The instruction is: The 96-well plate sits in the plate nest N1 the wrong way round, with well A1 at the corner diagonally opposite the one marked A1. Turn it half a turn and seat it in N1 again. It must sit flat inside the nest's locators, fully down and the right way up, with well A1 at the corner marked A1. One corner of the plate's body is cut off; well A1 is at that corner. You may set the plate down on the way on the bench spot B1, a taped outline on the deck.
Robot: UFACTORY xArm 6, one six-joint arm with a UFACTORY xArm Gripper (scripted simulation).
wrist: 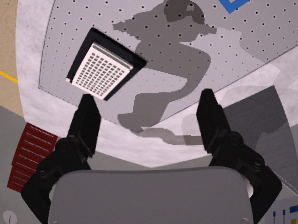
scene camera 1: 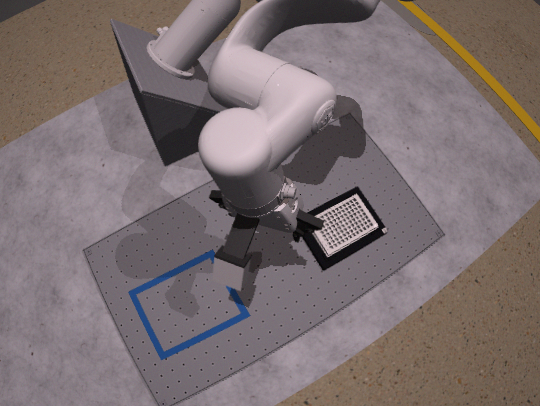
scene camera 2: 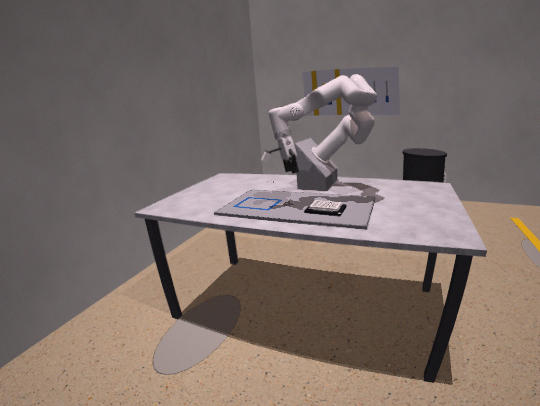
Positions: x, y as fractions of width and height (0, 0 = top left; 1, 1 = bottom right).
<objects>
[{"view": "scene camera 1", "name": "my gripper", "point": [0.50, 0.56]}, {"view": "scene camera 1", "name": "white 96-well plate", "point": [0.63, 0.54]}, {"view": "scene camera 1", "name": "black plate nest N1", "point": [0.57, 0.59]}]
</objects>
